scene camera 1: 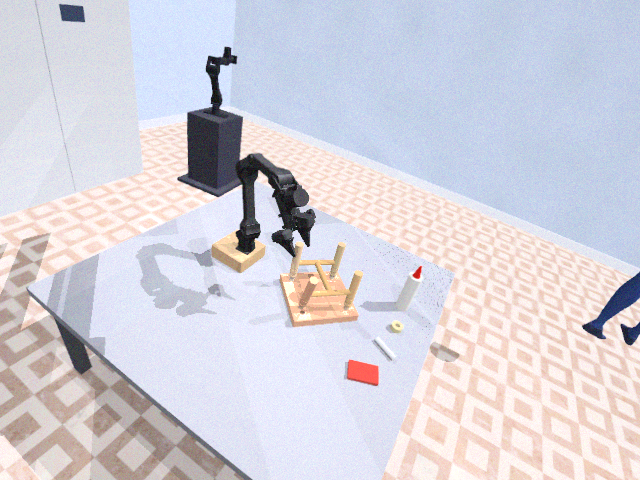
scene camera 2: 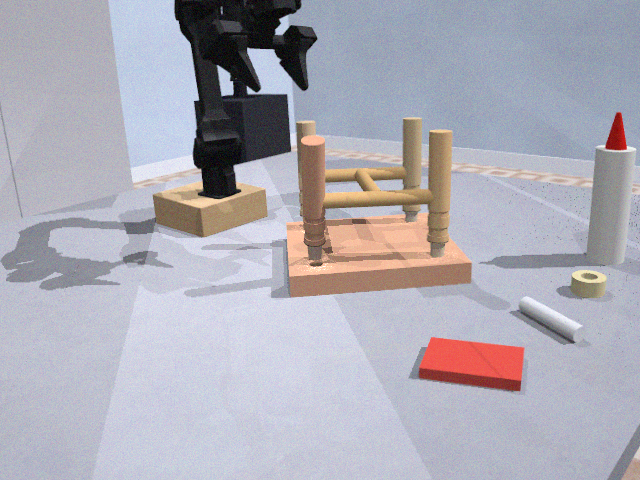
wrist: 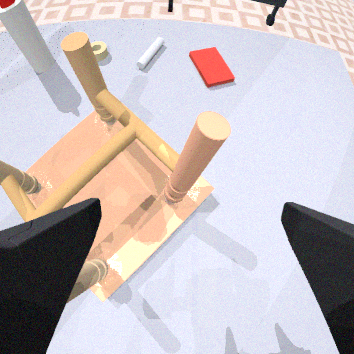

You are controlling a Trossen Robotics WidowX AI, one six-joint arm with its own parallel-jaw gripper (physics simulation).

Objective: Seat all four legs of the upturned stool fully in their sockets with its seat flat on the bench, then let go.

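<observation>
The stool's pinkish seat lies flat on the bench, underside up. Four legs stand upright over it, joined by an H-shaped stretcher. The front left leg is redder than the others. Grey pins show between seat and legs at the front left, front right and back right in scene camera 2; the back left leg's foot is hidden there. My gripper is open and empty, above and beside the stool on the arm-base side.
A white glue bottle, a yellow ring, a white rod and a red block lie or stand beyond the stool. My arm's wooden base is behind left.
</observation>
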